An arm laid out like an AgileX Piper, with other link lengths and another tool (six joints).
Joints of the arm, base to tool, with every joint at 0 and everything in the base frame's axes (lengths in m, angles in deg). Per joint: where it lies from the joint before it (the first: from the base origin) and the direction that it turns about. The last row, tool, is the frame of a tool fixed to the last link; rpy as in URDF.
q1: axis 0 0 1 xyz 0.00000 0.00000 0.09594
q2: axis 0 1 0 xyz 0.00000 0.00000 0.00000
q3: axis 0 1 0 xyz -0.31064 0.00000 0.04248
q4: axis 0.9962 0 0.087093 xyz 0.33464 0.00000 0.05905
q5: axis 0 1 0 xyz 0.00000 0.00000 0.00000
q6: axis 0.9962 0 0.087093 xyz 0.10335 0.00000 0.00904
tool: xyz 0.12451 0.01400 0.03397 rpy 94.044 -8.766 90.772
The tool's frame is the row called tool.
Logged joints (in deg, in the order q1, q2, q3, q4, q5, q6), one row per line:
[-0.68, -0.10, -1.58, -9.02, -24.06, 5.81]
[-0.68, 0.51, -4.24, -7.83, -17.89, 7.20]
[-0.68, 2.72, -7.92, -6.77, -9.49, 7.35]
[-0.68, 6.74, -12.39, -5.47, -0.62, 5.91]
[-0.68, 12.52, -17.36, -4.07, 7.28, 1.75]
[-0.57, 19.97, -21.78, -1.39, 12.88, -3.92]
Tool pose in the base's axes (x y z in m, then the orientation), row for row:
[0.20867, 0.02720, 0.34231, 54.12, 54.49, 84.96]
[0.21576, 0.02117, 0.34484, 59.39, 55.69, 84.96]
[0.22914, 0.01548, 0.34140, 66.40, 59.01, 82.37]
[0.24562, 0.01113, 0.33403, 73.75, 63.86, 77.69]
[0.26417, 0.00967, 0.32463, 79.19, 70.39, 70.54]
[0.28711, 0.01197, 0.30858, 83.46, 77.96, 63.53]
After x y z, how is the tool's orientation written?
As a rotation vector, in degrees.
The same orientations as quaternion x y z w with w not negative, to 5 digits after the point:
[0.39750, 0.40021, 0.62401, 0.54078]
[0.43187, 0.40497, 0.61781, 0.51749]
[0.47739, 0.42426, 0.59220, 0.49133]
[0.52386, 0.45361, 0.55184, 0.46398]
[0.55747, 0.49552, 0.49658, 0.44396]
[0.58040, 0.54215, 0.44180, 0.41717]

